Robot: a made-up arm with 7 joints.
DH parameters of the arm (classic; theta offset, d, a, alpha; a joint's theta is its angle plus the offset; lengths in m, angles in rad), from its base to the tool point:
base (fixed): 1.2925 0 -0.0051 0
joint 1: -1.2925 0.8 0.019 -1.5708
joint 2: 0 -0.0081 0.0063 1.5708
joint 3: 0 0.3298 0.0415 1.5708
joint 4: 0 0.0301 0.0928 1.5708
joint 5: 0 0.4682 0.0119 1.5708
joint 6: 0 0.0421 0.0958 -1.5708
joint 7: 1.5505 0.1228 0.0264 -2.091
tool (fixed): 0.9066 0.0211 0 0
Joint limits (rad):
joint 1: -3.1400..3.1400
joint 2: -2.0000..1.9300
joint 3: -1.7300..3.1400
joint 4: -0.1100..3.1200
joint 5: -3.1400..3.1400
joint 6: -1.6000..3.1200
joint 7: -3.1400..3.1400
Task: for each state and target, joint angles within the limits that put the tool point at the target. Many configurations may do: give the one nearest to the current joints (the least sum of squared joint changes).
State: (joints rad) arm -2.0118 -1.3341 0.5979 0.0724 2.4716 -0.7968 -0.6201
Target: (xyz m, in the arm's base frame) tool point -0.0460 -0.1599 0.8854
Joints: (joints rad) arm -1.7358 -1.3090 0.7983 0.1901 2.8307 -1.0356 -0.6354
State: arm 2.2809 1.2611 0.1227 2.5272 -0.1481 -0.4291 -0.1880
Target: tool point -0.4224 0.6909 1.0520
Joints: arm 2.1167 1.2830 0.1263 2.7737 -0.1870 -1.0678 -0.2761
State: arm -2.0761 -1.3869 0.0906 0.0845 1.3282 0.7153 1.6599
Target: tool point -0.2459 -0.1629 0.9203
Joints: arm -2.5794 -1.5704 -0.0880 -0.1100 1.2612 0.9134 1.4884
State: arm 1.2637 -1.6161 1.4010 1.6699 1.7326 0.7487 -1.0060
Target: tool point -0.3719 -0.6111 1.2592
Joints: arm 1.7192 -1.4880 0.9576 1.8528 1.7302 0.6421 -1.0177
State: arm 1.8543 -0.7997 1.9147 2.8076 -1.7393 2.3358 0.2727
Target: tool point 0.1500 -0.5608 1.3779
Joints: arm 2.0169 -0.9510 1.8996 2.8810 -1.8023 2.1108 0.2271
